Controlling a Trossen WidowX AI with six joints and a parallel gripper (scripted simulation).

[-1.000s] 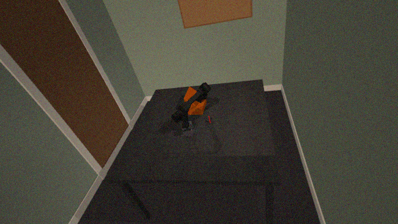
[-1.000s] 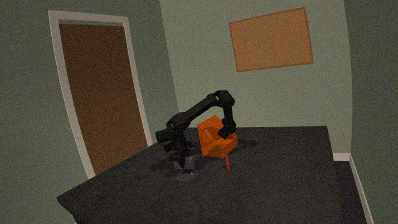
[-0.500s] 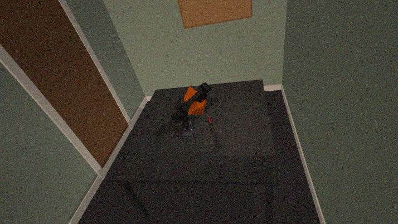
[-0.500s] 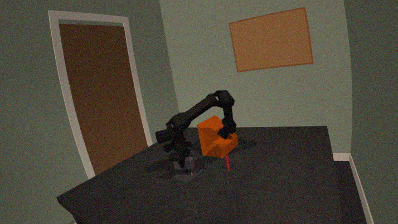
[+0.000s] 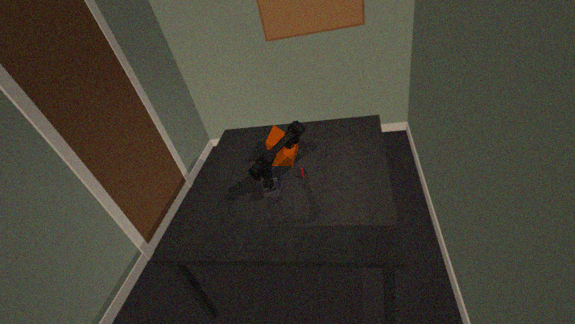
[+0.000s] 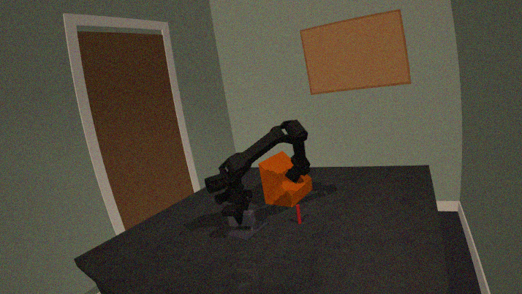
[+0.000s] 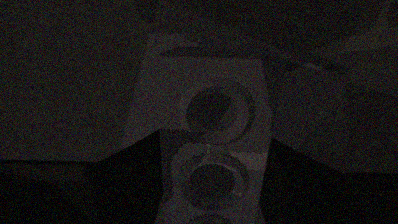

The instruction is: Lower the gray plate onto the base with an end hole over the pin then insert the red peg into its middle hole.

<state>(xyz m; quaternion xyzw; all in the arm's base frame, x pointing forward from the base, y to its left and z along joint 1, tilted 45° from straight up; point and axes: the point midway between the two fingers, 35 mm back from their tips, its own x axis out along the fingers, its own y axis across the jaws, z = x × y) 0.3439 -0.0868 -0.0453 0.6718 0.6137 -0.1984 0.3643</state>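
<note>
Right now my gripper tip is 10 mm past the dark base, 20 mm to the right of it and 40 mm above it. Round my gripper tip: gray plate: 30 mm above; red peg: 90 mm behind, 200 mm to the left.
</note>
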